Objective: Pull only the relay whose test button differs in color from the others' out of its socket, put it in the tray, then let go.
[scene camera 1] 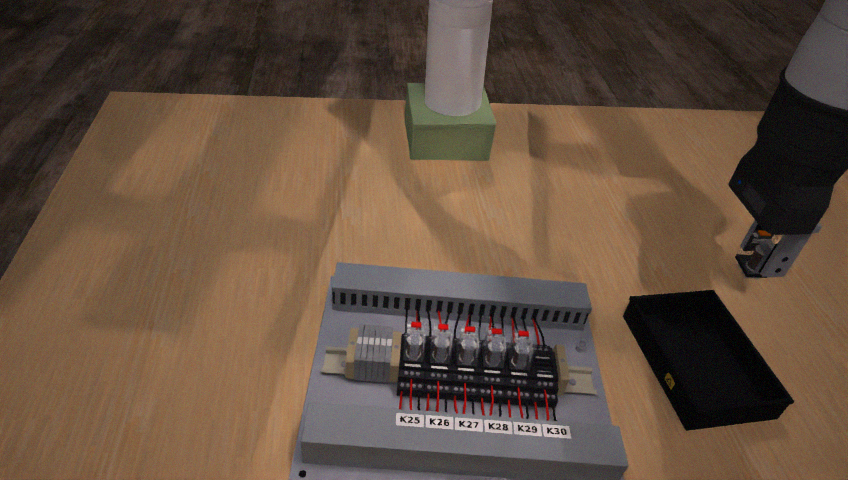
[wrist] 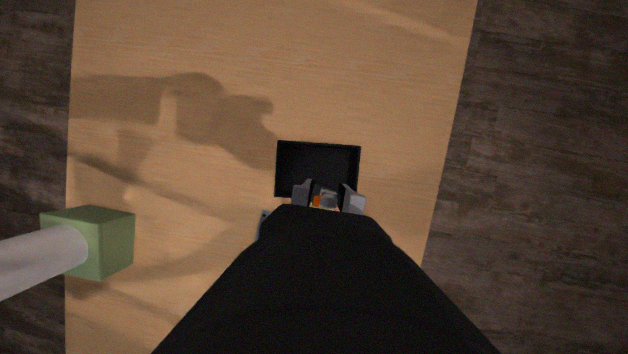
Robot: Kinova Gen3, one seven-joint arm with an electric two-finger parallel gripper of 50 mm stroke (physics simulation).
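Frame: origin at the arm's base, x ahead, y left, z up, level; metres.
Where they show: gripper, fingertip midpoint: (scene camera 1: pixel 761 261) (wrist: pixel 325 191); arm's base at its link origin: (scene camera 1: pixel 452 100) (wrist: pixel 67 245).
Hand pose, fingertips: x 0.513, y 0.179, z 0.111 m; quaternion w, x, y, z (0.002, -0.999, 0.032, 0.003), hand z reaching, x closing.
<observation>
Things, the pixels of their top centre, and the offset from my fingertips. "pt": a spot on its surface instead.
- clear relay at its top centre: (wrist: pixel 324 203) (scene camera 1: pixel 768 237) 0.001 m back, 0.007 m right, 0.029 m up
- black tray at its top centre: (scene camera 1: pixel 706 345) (wrist: pixel 316 171) 0.015 m back, 0.013 m left, 0.145 m down
- socket K30 at a spot on its surface: (scene camera 1: pixel 543 359) pt 0.018 m back, 0.180 m right, 0.149 m down
- grey panel at a spot on its surface: (scene camera 1: pixel 586 410) pt 0.031 m ahead, 0.141 m right, 0.178 m down
- wire duct at its top centre: (scene camera 1: pixel 462 285) 0.126 m back, 0.246 m right, 0.138 m down
My gripper (scene camera 1: pixel 763 261) (wrist: pixel 325 191) is shut on a clear relay (scene camera 1: pixel 756 256) (wrist: pixel 328 199) with an orange test button. It holds the relay in the air, behind and above the black tray (scene camera 1: pixel 660 368) (wrist: pixel 276 170) in the scene view; in the wrist view the fingers overlap the tray's near side. The tray's visible floor holds no relay. Several relays with red test buttons, such as this relay (scene camera 1: pixel 468 350), sit in the sockets K25 to K29. The socket K30 (scene camera 1: pixel 543 359) at the row's right end holds no relay.
The grey panel (scene camera 1: pixel 586 410) stands left of the tray, with a wire duct (scene camera 1: pixel 464 287) at its back and another duct (scene camera 1: pixel 357 437) at its front. Grey terminal blocks (scene camera 1: pixel 373 356) are left of the relays. A green block (scene camera 1: pixel 450 141) (wrist: pixel 117 245) bears a pale column (scene camera 1: pixel 457 59) (wrist: pixel 45 257).
</observation>
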